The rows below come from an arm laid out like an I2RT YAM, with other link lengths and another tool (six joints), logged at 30 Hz.
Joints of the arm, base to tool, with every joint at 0 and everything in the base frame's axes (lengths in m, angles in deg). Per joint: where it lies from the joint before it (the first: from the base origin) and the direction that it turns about. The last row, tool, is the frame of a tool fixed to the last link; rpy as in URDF.
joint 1: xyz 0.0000 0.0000 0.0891 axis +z
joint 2: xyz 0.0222 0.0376 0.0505 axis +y
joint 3: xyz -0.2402 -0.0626 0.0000 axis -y
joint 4: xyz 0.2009 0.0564 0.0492 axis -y
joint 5: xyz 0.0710 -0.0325 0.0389 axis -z
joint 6: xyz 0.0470 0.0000 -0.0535 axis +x
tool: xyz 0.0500 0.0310 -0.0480 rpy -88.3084 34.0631 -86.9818
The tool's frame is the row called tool.
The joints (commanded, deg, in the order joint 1, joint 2, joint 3, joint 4, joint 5, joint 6), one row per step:
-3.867, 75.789, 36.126, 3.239, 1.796, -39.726
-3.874, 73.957, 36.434, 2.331, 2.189, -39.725
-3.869, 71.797, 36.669, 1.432, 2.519, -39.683
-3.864, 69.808, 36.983, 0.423, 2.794, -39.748
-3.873, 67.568, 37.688, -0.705, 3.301, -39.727
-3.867, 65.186, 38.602, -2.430, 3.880, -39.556
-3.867, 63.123, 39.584, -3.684, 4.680, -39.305
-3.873, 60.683, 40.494, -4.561, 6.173, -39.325
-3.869, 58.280, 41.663, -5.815, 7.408, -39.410
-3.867, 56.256, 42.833, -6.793, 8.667, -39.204
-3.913, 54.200, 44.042, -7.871, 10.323, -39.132
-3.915, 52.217, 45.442, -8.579, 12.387, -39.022
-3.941, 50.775, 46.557, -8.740, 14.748, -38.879
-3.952, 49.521, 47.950, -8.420, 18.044, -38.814
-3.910, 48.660, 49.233, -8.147, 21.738, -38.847
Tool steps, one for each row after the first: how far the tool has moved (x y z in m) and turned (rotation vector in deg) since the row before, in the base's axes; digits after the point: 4 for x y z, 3 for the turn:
-0.0009, -0.0006, 0.0071, -0.312, -1.214, -0.326
-0.0014, -0.0004, 0.0079, -0.253, -1.484, -0.291
-0.0017, -0.0004, 0.0074, -0.291, -1.274, -0.190
-0.0010, -0.0008, 0.0101, -0.369, -1.797, -0.452
-0.0024, -0.0006, 0.0106, -0.246, -1.569, -0.581
-0.0014, -0.0010, 0.0106, -0.278, -1.795, -0.824
-0.0019, -0.0024, 0.0125, -0.837, -2.420, -1.339
-0.0028, -0.0019, 0.0129, -0.726, -2.264, -1.094
-0.0025, -0.0017, 0.0120, -0.419, -2.222, -1.245
-0.0036, -0.0026, 0.0121, -0.623, -2.161, -1.634
-0.0034, -0.0031, 0.0138, -0.672, -2.657, -2.010
-0.0029, -0.0036, 0.0115, -0.608, -2.393, -2.349
-0.0028, -0.0051, 0.0139, -0.799, -2.937, -3.254
-0.0033, -0.0054, 0.0118, -0.758, -2.358, -3.604

